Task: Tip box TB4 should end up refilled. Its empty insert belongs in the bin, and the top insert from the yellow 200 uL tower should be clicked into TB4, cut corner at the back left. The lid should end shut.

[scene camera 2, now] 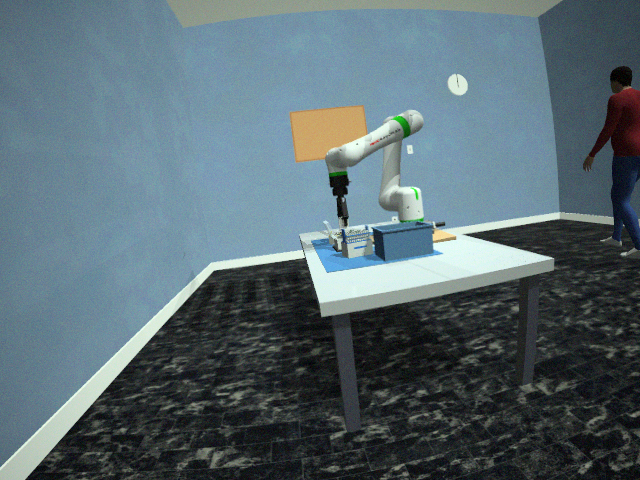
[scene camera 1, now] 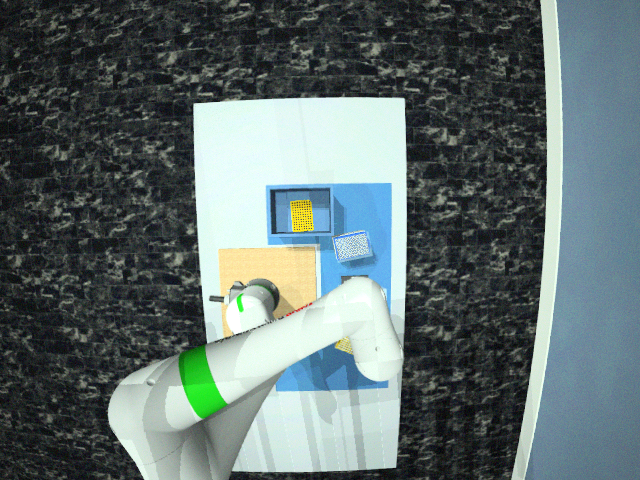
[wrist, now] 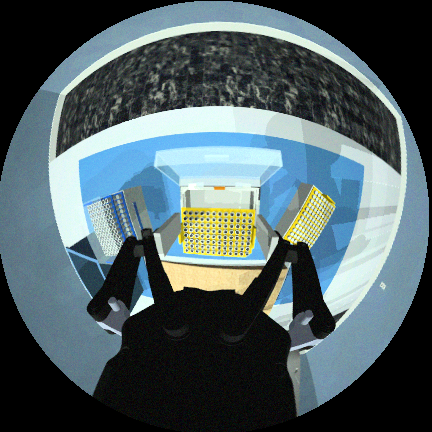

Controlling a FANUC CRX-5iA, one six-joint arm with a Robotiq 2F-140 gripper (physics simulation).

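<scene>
Tip box TB4 [wrist: 217, 197] stands on the blue mat with its clear lid [wrist: 217, 160] tipped open at the back. A yellow insert [wrist: 217, 231] with rows of holes lies flat in it. My gripper [wrist: 217, 222] [scene camera 2: 342, 221] is open and points straight down over TB4, one grey finger pad at each side of the insert. In the overhead view the arm hides TB4. The yellow 200 uL tower [wrist: 310, 219] [scene camera 1: 344, 344] stands to the right of TB4. A blue bin [scene camera 1: 272, 210] [scene camera 2: 404, 240] holds another yellow insert [scene camera 1: 302, 215].
A blue-and-white tip box [scene camera 1: 352, 246] [wrist: 109, 225] [scene camera 2: 356, 243] stands between TB4 and the bin. A cork board [scene camera 1: 270, 271] lies under the robot base. The blue mat [scene camera 1: 366, 210] covers part of the white table [scene camera 1: 237, 143] [scene camera 2: 413, 281].
</scene>
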